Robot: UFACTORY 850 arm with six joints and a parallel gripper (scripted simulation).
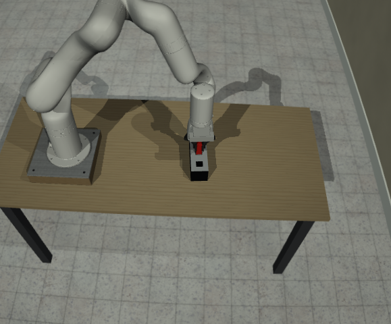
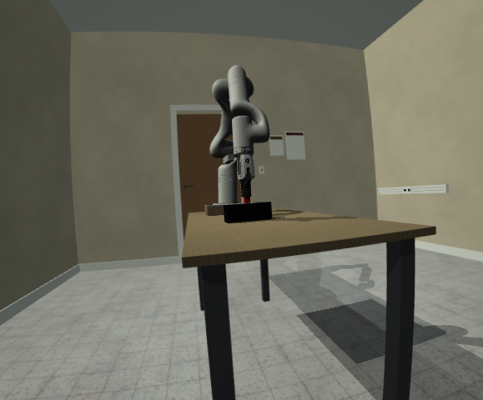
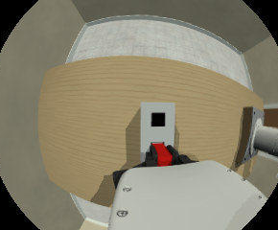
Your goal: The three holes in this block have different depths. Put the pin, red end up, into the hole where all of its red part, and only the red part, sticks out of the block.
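Now: hand 1 cm above the pin. The rest, counted from my hand: black block: 8 cm below.
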